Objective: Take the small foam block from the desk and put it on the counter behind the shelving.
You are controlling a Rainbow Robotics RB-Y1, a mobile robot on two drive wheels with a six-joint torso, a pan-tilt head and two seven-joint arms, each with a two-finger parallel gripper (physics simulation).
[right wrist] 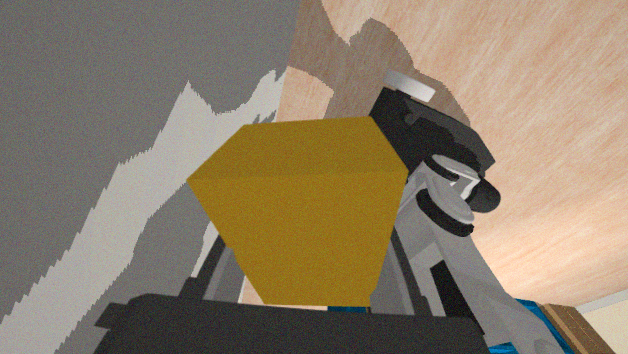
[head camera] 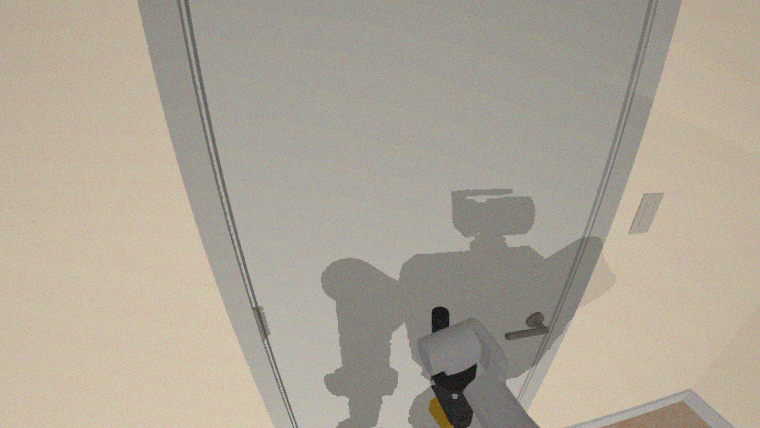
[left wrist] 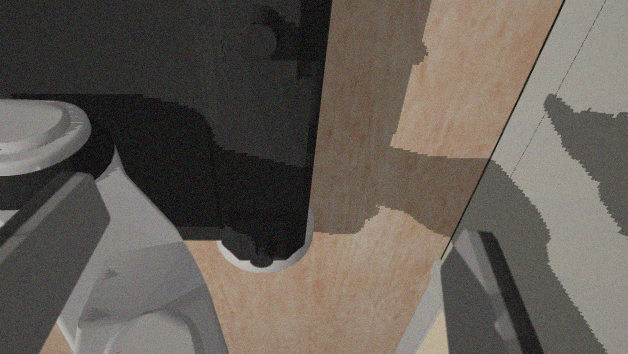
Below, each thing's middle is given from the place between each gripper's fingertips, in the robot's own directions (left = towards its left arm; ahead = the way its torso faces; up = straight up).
Right now my left hand is 33 cm short of the yellow foam block (right wrist: pixel 308 206), 43 cm to the left of it and 30 cm below it. Also, from my left hand: wall switch (head camera: pixel 650 202) (50 cm ahead, 98 cm to the right, 70 cm above).
The yellow foam block lies 2 cm above my right hand. The rest, counted from my right hand: wall switch 55 cm to the right, 42 cm above, 17 cm ahead.
